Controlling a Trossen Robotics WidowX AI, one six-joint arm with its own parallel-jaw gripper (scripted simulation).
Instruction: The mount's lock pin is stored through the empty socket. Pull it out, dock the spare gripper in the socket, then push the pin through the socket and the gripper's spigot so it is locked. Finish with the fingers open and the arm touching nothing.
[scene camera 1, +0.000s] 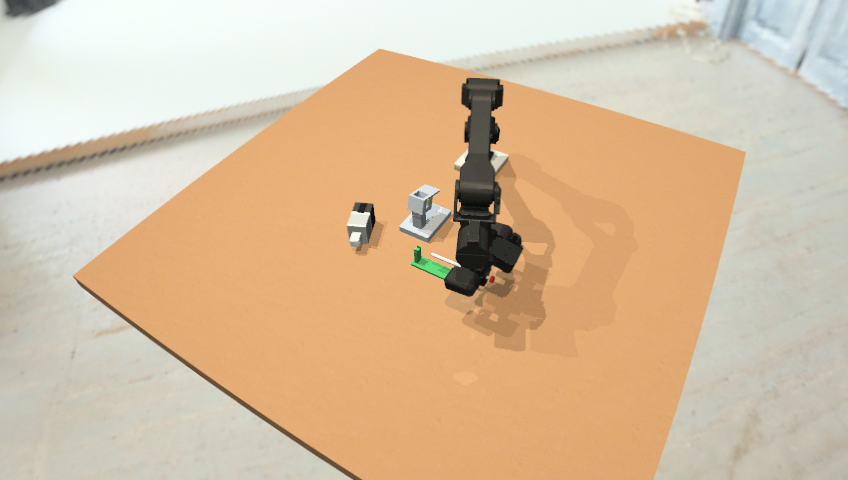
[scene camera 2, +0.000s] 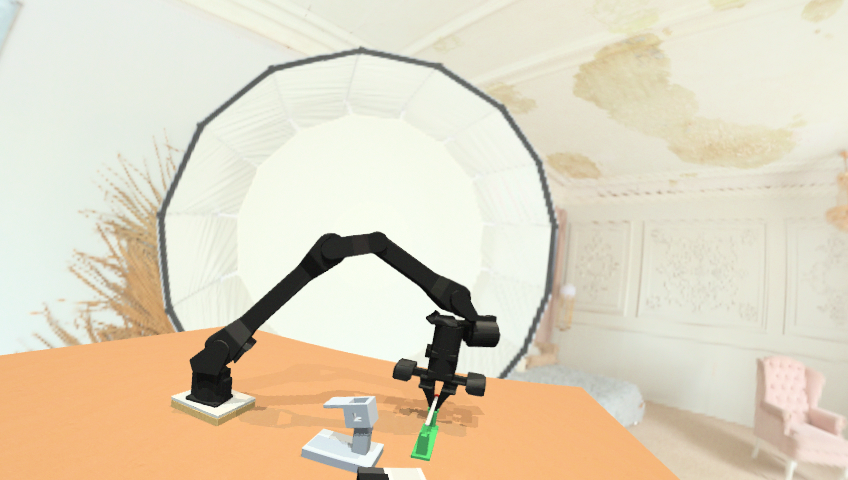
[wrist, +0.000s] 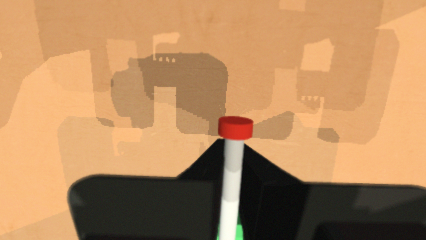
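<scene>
Scene camera 1: my gripper is visible in scene camera 1 (483, 284). Scene camera 2 and the wrist view: my gripper appears in both, and on it (scene camera 2: 441, 389) and (wrist: 269, 195) are the same spot.
</scene>
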